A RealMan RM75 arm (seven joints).
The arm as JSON. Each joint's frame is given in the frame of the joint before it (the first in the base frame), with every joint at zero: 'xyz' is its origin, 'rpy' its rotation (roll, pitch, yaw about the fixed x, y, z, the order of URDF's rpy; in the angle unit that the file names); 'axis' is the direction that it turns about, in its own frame. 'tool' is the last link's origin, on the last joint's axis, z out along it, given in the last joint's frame.
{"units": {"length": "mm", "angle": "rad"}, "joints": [
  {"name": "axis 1", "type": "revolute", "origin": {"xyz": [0.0, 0.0, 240.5], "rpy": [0.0, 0.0, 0.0]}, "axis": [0.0, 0.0, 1.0]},
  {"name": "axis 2", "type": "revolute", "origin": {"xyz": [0.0, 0.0, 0.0], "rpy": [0.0, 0.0, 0.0]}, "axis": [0.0, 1.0, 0.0]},
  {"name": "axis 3", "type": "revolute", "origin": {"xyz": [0.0, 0.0, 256.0], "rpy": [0.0, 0.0, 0.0]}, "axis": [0.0, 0.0, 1.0]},
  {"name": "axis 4", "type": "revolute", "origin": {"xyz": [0.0, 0.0, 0.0], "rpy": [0.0, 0.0, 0.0]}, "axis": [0.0, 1.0, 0.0]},
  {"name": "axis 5", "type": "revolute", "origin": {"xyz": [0.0, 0.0, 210.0], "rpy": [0.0, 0.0, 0.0]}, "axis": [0.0, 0.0, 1.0]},
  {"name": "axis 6", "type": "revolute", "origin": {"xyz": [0.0, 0.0, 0.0], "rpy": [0.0, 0.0, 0.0]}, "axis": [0.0, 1.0, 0.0]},
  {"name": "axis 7", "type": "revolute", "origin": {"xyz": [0.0, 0.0, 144.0], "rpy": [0.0, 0.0, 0.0]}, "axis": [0.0, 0.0, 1.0]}
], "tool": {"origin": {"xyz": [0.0, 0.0, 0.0], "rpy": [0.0, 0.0, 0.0]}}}
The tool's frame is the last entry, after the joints.
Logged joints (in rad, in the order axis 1, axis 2, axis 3, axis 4, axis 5, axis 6, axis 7), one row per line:
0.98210 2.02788 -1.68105 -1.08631 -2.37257 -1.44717 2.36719
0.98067 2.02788 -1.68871 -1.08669 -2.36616 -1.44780 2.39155
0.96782 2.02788 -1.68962 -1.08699 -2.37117 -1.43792 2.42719
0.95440 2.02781 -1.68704 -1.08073 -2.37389 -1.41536 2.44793
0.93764 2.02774 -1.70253 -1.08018 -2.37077 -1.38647 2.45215
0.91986 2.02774 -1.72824 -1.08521 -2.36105 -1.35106 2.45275
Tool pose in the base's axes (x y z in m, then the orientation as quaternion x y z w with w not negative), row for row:
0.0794 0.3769 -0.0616 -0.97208 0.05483 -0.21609 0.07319
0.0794 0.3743 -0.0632 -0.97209 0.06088 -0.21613 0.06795
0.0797 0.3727 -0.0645 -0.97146 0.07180 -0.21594 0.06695
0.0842 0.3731 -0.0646 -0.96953 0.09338 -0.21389 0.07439
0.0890 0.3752 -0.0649 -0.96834 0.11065 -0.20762 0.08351
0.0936 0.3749 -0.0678 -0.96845 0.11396 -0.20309 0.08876
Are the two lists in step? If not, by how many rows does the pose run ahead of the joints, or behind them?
The pose runs 1 row behind the joints: the pose in row i belongs to the joints in row i - 1.
